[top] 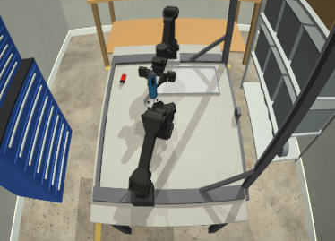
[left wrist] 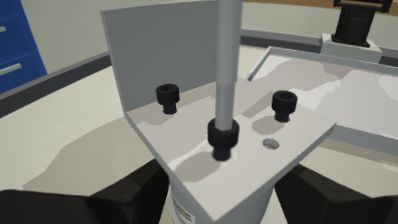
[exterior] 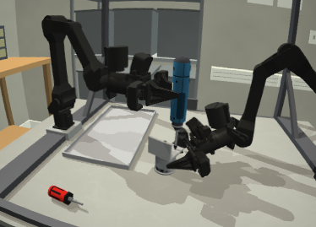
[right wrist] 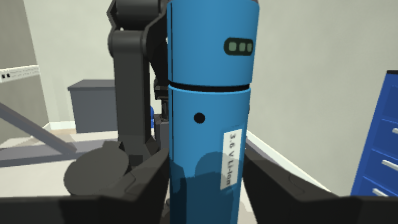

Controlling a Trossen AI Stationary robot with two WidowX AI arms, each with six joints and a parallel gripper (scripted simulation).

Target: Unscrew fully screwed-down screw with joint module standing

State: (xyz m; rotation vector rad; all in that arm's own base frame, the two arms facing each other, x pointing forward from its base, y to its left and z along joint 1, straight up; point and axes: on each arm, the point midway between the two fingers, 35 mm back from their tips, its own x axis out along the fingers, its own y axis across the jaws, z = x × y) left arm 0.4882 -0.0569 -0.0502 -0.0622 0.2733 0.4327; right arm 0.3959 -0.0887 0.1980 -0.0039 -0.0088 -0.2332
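The joint module lies 1 cm ahead of my left hand, 2 cm to the right of it and 1 cm below it. Round my left hand: grey l-shaped bracket (2 cm ahead, 2 cm to the right, 3 cm above); then grey bit (6 cm above); then screw (3 cm above).
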